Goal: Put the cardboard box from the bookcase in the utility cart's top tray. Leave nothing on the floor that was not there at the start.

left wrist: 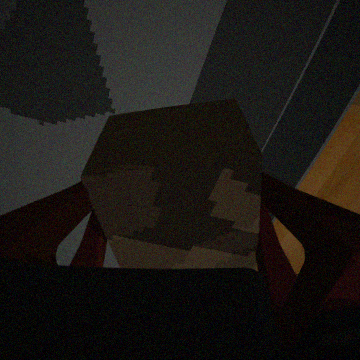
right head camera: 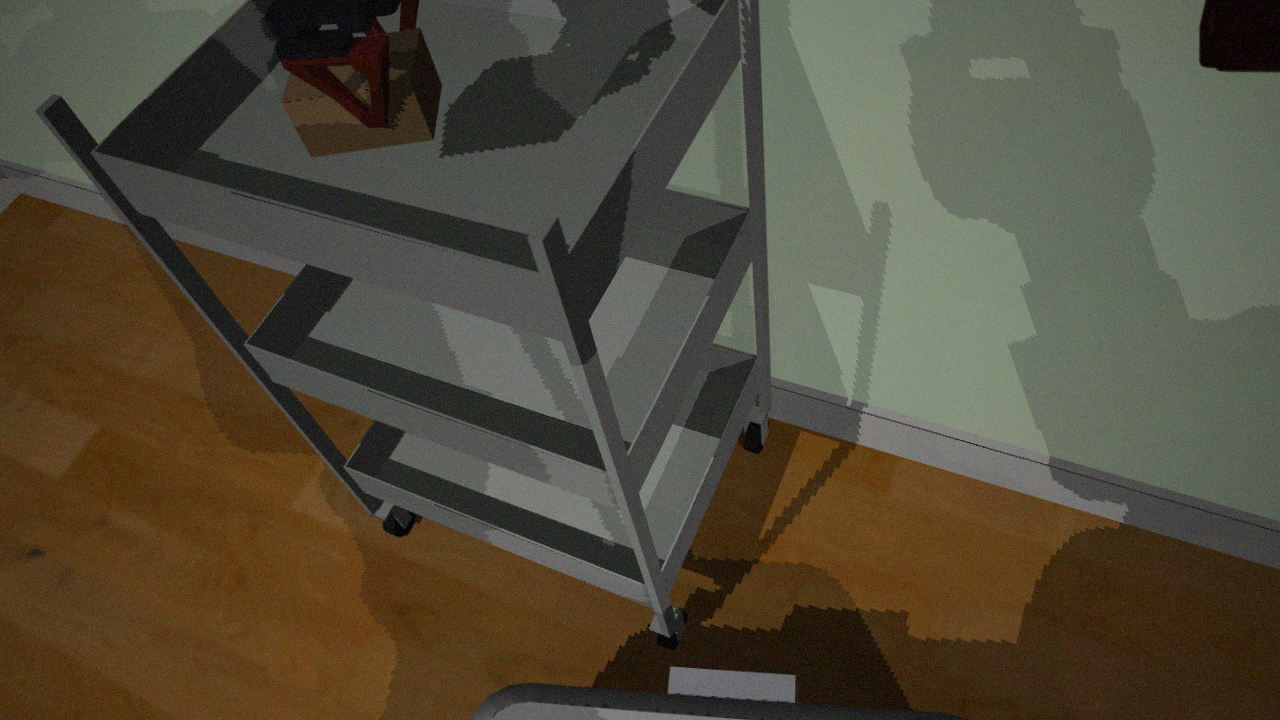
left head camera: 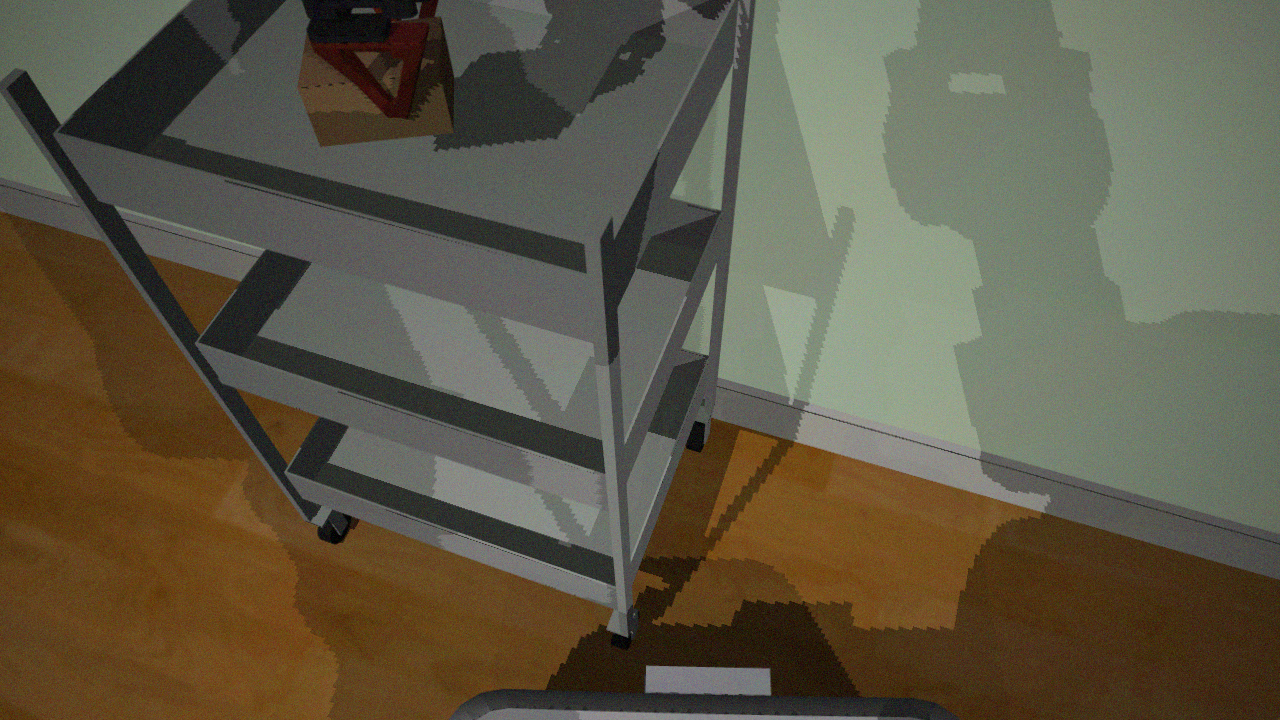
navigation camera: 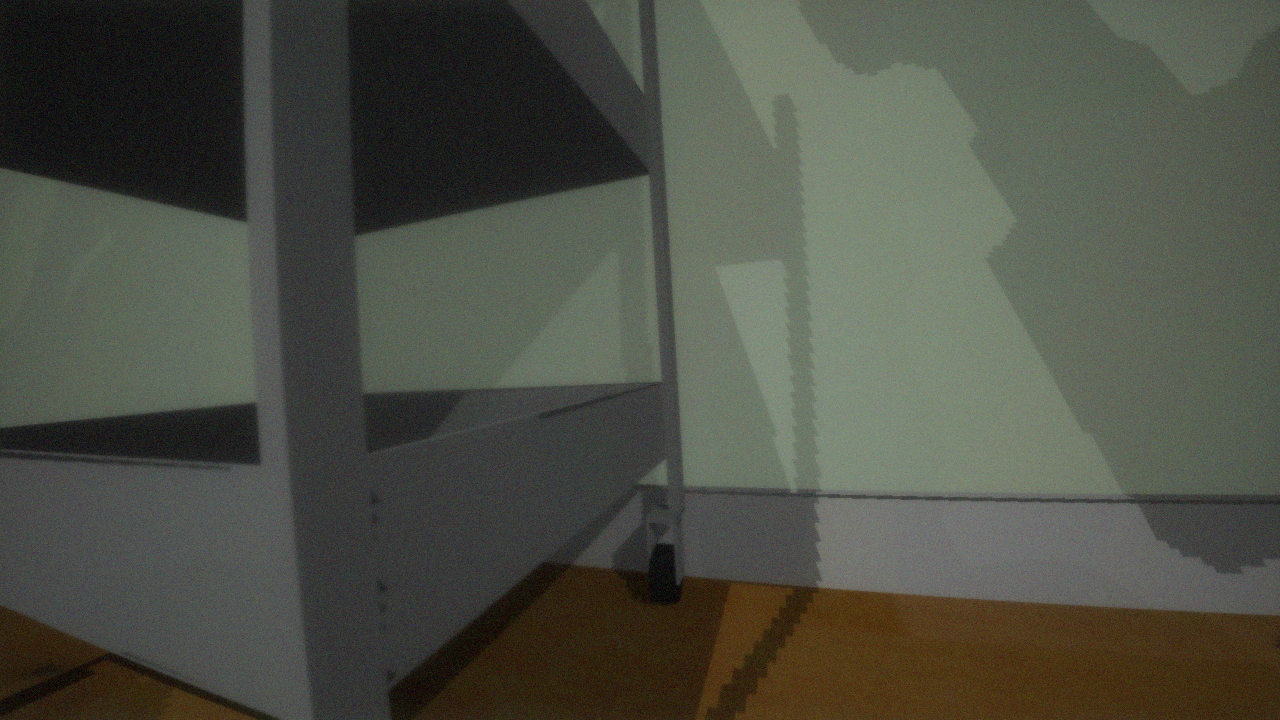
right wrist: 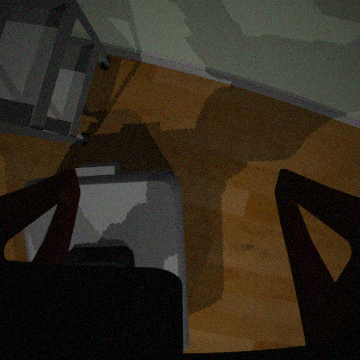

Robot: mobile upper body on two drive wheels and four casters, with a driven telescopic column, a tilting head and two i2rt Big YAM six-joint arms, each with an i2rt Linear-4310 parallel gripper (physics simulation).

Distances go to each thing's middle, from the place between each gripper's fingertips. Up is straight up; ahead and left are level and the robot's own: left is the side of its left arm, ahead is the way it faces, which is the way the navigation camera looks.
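Brown cardboard box (right head camera: 325, 127), 2 cm left of my left hand. My right hand: 19 cm above the box, 48 cm to the right of it, 23 cm short of it.
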